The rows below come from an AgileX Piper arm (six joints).
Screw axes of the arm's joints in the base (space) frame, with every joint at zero. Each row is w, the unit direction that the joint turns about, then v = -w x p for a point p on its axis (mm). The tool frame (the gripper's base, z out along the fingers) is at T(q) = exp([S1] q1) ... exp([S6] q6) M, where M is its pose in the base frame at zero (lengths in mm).
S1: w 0 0 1 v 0.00 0.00 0.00
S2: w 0 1 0 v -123.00 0.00 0.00
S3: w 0 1 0 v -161.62 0.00 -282.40
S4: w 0.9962 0 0.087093 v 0.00 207.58 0.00
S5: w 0 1 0 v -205.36 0.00 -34.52
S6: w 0.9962 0 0.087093 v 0.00 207.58 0.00
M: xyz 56.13 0.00 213.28 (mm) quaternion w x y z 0.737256 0 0.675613 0
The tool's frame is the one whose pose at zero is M.
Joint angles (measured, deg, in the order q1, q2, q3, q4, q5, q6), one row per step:
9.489 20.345 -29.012 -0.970 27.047 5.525
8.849 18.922 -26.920 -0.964 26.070 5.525
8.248 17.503 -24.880 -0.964 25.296 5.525
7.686 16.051 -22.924 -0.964 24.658 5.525
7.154 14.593 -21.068 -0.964 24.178 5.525
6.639 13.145 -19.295 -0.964 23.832 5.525
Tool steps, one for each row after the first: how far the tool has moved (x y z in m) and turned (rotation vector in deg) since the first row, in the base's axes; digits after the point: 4 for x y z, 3 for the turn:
-0.0021 -0.0011 -0.0086 0.051 -0.304 -0.623
-0.0042 -0.0022 -0.0173 0.070 -0.455 -1.211
-0.0064 -0.0032 -0.0258 0.086 -0.588 -1.762
-0.0086 -0.0041 -0.0340 0.093 -0.670 -2.286
-0.0107 -0.0050 -0.0420 0.092 -0.692 -2.796

